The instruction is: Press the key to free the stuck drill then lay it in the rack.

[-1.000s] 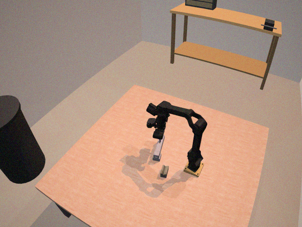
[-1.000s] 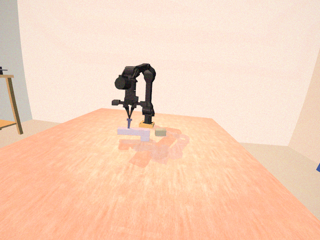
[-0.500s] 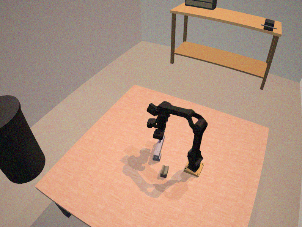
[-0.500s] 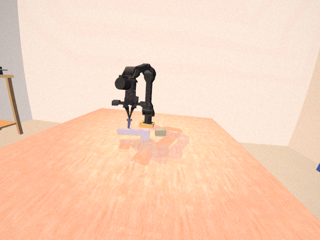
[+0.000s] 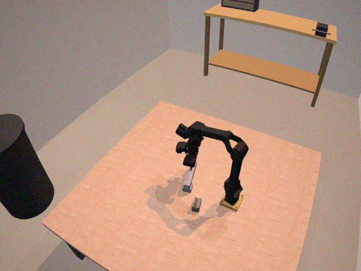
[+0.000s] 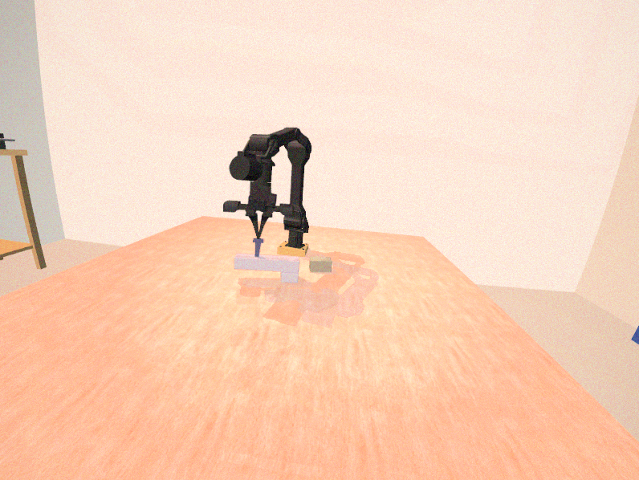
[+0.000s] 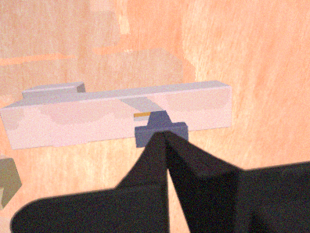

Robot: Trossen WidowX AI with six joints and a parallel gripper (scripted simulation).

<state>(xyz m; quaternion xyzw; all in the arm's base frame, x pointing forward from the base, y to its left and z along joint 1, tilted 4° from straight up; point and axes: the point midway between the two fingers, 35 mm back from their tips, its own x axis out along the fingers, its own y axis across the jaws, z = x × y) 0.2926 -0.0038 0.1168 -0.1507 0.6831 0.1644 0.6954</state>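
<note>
Now: the blue key 30 mm below my gripper tip. From my gripper tip the other things lie so: olive rack (160 mm behind, 140 mm to the left, 110 mm below); drill (70 mm below, 40 mm to the left, 30 mm behind).
</note>
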